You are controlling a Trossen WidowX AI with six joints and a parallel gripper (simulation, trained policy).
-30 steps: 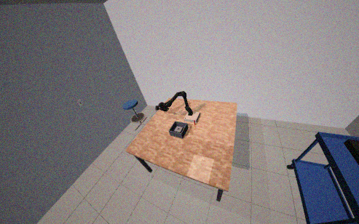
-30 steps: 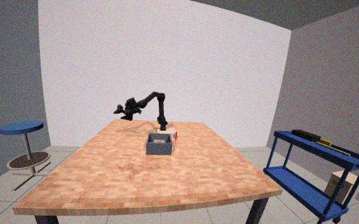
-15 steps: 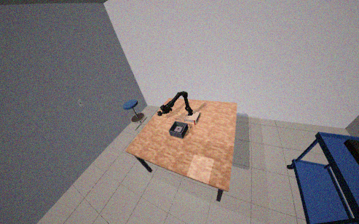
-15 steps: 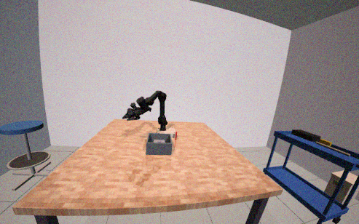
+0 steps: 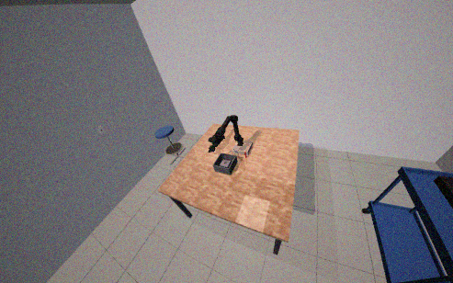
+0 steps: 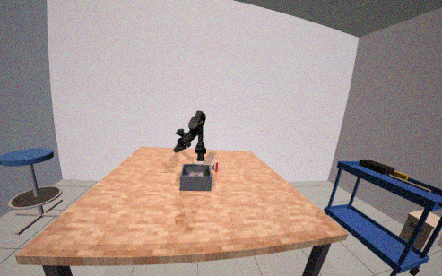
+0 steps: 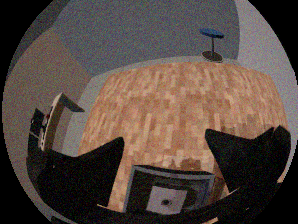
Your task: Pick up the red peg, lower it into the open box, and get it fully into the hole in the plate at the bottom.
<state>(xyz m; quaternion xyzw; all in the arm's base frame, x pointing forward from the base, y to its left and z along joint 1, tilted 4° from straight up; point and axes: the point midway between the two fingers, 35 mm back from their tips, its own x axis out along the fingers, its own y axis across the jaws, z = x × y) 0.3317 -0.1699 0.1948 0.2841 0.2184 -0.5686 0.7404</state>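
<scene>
My gripper tip is now 17 cm past the red peg, 32 cm to the right of it and 17 cm above it. Round my gripper tip: dark box (1 cm ahead, 14 cm to the left, 19 cm below); grey plate (1 cm ahead, 14 cm to the left, 17 cm below).
</scene>
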